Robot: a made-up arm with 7 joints.
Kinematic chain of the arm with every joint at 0, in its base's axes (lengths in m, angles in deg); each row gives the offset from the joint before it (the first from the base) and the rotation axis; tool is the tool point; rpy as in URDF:
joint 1: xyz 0 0 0.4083 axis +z
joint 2: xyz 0 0 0 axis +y
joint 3: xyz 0 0 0.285 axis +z
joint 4: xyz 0.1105 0 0 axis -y
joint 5: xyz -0.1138 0 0.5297 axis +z
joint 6: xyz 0 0 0 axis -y
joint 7: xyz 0.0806 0 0 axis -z
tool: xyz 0 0 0 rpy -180 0 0
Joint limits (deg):
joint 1: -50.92..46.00
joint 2: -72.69..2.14
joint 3: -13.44..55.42
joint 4: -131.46..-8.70
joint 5: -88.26..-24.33
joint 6: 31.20..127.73
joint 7: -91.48..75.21
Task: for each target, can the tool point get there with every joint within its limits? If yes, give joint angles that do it. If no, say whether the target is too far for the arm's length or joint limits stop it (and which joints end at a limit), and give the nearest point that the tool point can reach.
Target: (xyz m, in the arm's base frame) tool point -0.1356 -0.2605 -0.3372
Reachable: no: joint limits stop it (at a limit: joint 1, joint 2, joint 3, joint 4, joint 5, joint 6) | nearest point 0.2206 -0.5265 0.3326 | short by 0.804 m
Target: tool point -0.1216 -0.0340 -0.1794
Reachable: no: joint limits stop it (at a limit: joint 1, joint 2, joint 3, joint 4, joint 5, joint 6) | nearest point 0.2206 -0.5265 0.3326 | short by 0.789 m
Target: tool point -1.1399 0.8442 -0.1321
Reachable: no: too far | nearest point -0.6875 0.5091 0.6746 | short by 0.984 m
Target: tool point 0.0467 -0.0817 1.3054
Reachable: yes | joints -0.02 -15.81 -5.64 -27.33 -70.20 45.84 -21.02
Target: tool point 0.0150 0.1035 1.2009
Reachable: yes | joints 19.97 -59.77 9.98 -92.26 -59.82 62.46 -23.57
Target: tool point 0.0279 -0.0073 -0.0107
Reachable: no: joint limits stop it (at a limit: joint 2, joint 4, joint 5, joint 6) | nearest point 0.5522 -0.1445 0.3318 | short by 0.641 m
